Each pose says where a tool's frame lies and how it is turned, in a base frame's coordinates. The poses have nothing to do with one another.
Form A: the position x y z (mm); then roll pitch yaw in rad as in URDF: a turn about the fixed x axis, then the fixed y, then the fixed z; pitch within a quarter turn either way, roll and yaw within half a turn.
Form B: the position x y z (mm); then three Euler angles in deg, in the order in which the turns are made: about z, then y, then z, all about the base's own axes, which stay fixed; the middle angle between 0 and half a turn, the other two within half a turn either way. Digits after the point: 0 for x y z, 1 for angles.
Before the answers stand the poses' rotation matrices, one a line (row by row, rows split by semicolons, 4 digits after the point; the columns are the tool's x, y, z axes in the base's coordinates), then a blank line. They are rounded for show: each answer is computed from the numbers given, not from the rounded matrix.
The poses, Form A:
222 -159 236 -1.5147 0.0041 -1.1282
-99 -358 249 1.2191 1.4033 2.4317
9 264 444 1.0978 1.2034 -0.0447
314 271 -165 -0.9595 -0.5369 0.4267
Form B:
0.4283 0.0489 0.9023; -0.9036 0.0277 0.4274; -0.0041 -0.9984 0.0561
-0.1264 -0.9266 0.3542; 0.1087 0.3420 0.9334; -0.9860 0.1565 0.0574
0.3588 0.8503 0.3850; -0.0161 0.4180 -0.9083; -0.9333 0.3198 0.1636
0.7823 0.1438 -0.6061; 0.3556 0.6958 0.6240; 0.5115 -0.7037 0.4932

222 -159 236 -89.8 86.8 25.3
-99 -358 249 9.0 86.7 69.2
9 264 444 18.9 80.6 -67.0
314 271 -165 -126.0 60.5 134.2

